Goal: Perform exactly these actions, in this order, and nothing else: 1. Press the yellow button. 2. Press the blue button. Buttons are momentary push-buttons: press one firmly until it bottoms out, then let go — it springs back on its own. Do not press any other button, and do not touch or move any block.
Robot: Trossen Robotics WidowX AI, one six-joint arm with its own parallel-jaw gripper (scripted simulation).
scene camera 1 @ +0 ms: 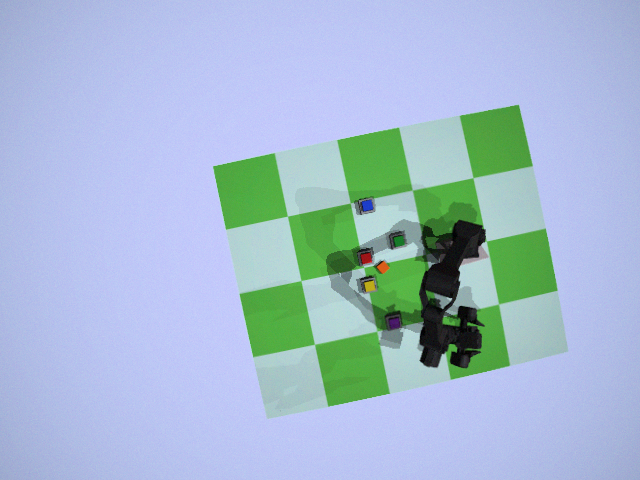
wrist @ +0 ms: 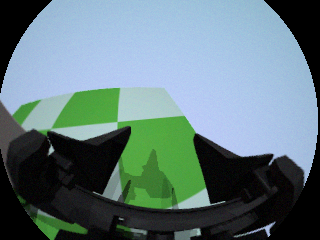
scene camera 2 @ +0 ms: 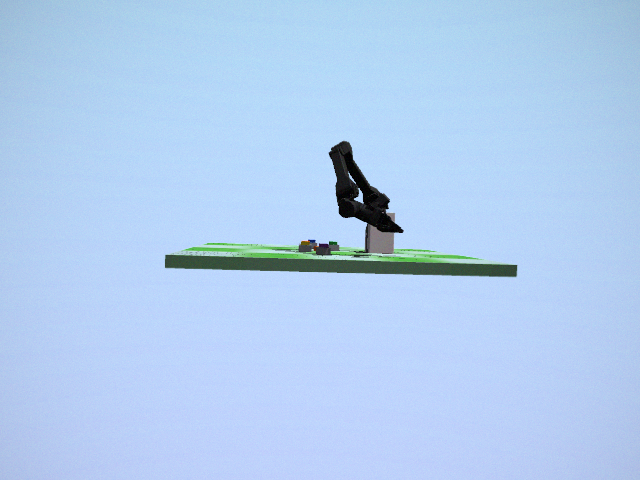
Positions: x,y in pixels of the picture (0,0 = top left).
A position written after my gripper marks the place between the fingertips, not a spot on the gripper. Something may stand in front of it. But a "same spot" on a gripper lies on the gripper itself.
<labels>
my gripper: scene camera 1 481,338; wrist; scene camera 2
same spot on my gripper: [wrist: 227,176] = [scene camera 2: 384,220]
</labels>
